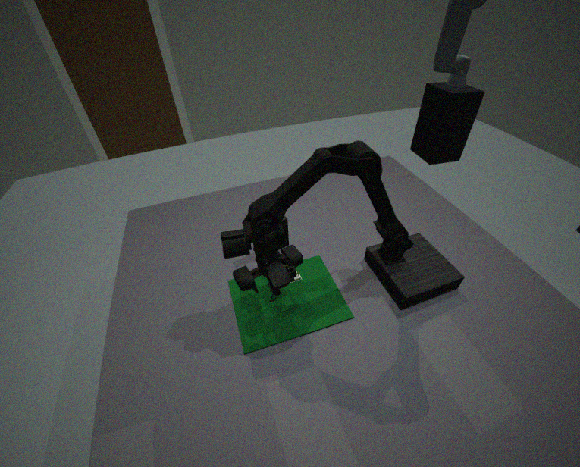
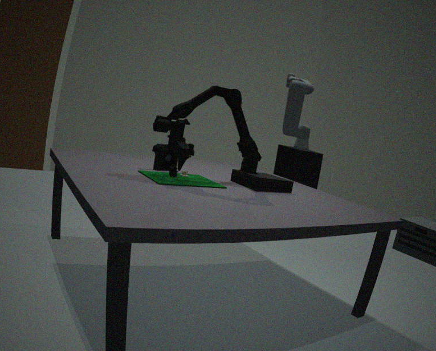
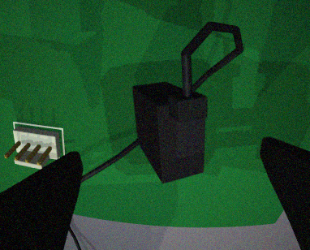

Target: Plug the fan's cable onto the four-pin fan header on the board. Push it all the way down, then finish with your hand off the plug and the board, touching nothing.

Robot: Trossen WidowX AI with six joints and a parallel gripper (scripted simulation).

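Right now the green board is 4 cm to the left of my gripper tip, 4 cm below it and 4 cm behind it. The rest, counted from my gripper tip: white four-pin header: 8 cm behind, 3 cm to the right, 3 cm below; black fan: 16 cm to the right, 4 cm behind, 3 cm above.
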